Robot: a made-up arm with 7 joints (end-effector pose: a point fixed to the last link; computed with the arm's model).
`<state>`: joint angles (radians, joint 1 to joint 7).
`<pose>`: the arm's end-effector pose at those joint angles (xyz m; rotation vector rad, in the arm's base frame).
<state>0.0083 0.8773 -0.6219 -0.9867 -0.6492 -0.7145 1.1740</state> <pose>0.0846 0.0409 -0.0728 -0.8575 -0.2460 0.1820</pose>
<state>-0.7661 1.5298 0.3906 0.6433 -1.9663 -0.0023 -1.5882</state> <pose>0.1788 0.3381 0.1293 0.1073 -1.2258 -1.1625</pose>
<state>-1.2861 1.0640 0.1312 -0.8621 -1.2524 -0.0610 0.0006</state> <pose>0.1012 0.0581 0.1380 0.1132 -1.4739 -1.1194</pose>
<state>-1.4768 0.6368 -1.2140 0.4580 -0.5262 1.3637 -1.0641</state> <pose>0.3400 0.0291 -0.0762 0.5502 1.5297 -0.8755</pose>
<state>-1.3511 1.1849 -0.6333 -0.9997 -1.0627 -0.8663 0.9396</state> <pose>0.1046 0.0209 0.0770 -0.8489 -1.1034 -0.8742</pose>
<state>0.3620 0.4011 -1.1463 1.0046 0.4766 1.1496 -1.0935</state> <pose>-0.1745 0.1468 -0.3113 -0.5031 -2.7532 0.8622</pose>
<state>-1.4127 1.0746 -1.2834 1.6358 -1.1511 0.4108 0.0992</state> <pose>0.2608 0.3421 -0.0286 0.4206 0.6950 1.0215</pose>
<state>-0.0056 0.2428 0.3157 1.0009 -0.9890 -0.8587 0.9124</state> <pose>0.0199 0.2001 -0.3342 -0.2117 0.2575 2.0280</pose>
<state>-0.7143 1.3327 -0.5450 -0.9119 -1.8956 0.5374 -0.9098</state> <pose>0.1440 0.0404 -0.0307 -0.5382 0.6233 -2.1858</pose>
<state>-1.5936 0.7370 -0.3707 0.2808 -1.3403 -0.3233 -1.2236</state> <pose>0.3068 0.0547 0.1494 0.1485 -1.2700 -1.6927</pose>
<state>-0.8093 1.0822 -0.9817 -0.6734 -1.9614 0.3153 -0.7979</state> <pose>0.1627 0.0134 -0.0908 -1.0176 0.6483 -1.9616</pose>
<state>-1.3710 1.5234 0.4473 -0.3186 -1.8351 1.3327 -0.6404</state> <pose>0.0956 0.1395 0.1951 0.4276 -0.0561 -1.3059</pose>
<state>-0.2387 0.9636 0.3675 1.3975 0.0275 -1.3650 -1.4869</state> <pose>0.0788 0.3502 -0.1801 0.8348 0.5608 -1.1091</pose>
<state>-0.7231 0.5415 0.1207 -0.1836 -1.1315 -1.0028 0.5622</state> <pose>0.2420 0.1389 -0.0074 -1.1863 -1.2824 0.3714</pose>
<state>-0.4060 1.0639 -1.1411 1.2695 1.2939 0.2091 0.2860</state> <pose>0.1038 0.3558 -0.2166 -2.7748 -0.8452 1.1046</pose>
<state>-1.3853 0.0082 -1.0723 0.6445 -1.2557 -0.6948 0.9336</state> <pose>0.2854 -0.1580 -0.0690 -0.6750 -0.1208 -0.0577</pose>
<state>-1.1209 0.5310 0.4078 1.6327 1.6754 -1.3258 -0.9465</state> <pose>0.2904 0.1467 -0.2060 1.1826 0.2908 -1.9478</pose>
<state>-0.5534 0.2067 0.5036 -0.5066 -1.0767 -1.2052 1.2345</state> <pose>0.1673 0.1615 -0.0356 -2.0478 -1.2729 1.0293</pose>
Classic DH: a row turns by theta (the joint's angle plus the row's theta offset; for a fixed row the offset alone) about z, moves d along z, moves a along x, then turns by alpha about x. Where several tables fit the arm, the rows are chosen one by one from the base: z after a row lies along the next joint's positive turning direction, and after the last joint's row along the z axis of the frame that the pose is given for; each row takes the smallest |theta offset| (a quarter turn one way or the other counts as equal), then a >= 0, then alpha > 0; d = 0 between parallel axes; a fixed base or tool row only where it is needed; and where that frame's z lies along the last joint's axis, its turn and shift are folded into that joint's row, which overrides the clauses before.
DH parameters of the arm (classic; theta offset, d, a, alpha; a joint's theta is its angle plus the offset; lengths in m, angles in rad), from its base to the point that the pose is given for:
base (fixed): -0.071 0 0 -1.3004
joint 1: -1.3111 0.0472 -0.0168 -1.5708
joint 2: 1.2915 0.0002 -0.008 1.5708
joint 3: 1.5708 -0.1862 0.01 -1.5708
joint 4: 1.5708 0.003 0.0134 1.5708
joint 5: 0 0.1623 -0.0001 -1.5708
joint 6: -1.5708 0 0.0393 1.5708
joint 7: 0 -0.0003 0 0

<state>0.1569 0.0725 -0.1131 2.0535 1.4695 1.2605 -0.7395</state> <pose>-0.2085 0.1270 -0.2710 -0.7566 -2.2139 0.6346</pose>
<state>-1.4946 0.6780 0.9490 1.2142 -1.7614 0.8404 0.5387</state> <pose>0.3522 0.2149 0.0117 -1.9431 0.2793 -0.3618</pose>
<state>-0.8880 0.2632 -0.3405 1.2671 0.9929 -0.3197 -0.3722</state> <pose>0.2849 0.0768 -0.2699 1.3564 0.5312 -1.0518</pose>
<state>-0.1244 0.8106 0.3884 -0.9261 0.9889 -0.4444 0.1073</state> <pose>0.1306 0.1008 -0.0067 1.8458 -1.3700 0.0224</pose>
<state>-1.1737 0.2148 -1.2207 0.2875 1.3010 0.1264 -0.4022</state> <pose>0.2454 -0.1308 -0.1352 2.2388 -0.8481 -0.8533</pose>
